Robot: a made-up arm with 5 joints. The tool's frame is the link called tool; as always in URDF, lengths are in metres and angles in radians.
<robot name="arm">
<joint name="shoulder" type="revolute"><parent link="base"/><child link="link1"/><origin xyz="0.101 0 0.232" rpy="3.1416 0 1.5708"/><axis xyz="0 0 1"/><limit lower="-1.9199" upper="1.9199" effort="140" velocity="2"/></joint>
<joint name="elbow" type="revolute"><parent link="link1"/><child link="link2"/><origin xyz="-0.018 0.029 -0.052" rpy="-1.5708 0 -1.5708"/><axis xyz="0 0 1"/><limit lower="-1.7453" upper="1.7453" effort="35" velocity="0.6"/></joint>
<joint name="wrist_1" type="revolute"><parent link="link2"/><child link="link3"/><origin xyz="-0.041 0.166 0" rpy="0 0 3.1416"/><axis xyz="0 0 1"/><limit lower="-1.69" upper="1.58" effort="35" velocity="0.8"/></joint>
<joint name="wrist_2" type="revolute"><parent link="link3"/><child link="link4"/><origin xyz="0.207 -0.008 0" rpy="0 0 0"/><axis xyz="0 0 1"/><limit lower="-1.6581" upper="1.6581" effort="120" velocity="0.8"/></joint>
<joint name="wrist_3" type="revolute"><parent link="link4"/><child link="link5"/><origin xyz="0.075 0 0.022" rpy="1.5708 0 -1.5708"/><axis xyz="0 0 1"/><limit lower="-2.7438" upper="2.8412" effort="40" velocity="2.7"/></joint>
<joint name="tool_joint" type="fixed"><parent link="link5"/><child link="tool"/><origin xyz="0 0 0" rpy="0 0 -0.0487"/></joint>
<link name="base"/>
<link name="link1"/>
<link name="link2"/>
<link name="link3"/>
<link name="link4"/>
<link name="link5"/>
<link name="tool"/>
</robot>
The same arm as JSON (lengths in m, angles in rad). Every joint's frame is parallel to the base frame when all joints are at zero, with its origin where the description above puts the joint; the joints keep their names.
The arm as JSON. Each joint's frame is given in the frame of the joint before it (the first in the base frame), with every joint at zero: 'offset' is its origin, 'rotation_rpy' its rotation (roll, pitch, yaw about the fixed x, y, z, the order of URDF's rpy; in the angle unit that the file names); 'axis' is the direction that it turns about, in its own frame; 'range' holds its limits. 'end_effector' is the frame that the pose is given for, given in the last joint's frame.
{"length_unit": "m", "angle_unit": "rad", "chain": [{"id": "shoulder", "offset": [0.101, 0.0, 0.232], "rotation_rpy": [0.0, 0.0, 0.0], "axis": "-z", "range": [-1.9199, 1.9199]}, {"id": "elbow", "offset": [0.029, -0.018, 0.052], "rotation_rpy": [0.0, 0.0, 0.0], "axis": "+y", "range": [-1.7453, 1.7453]}, {"id": "wrist_1", "offset": [0.041, 0.0, 0.166], "rotation_rpy": [0.0, 0.0, 0.0], "axis": "+y", "range": [-1.69, 1.58]}, {"id": "wrist_2", "offset": [0.207, 0.0, 0.008], "rotation_rpy": [0.0, 0.0, 0.0], "axis": "+y", "range": [-1.6581, 1.6581]}, {"id": "wrist_3", "offset": [0.075, 0.022, 0.0], "rotation_rpy": [0.0, 0.0, 0.0], "axis": "-x", "range": [-2.7438, 2.8412]}], "end_effector": {"offset": [0.0, 0.0, 0.0], "rotation_rpy": [1.5706, -1.5221, -1.5706]}}
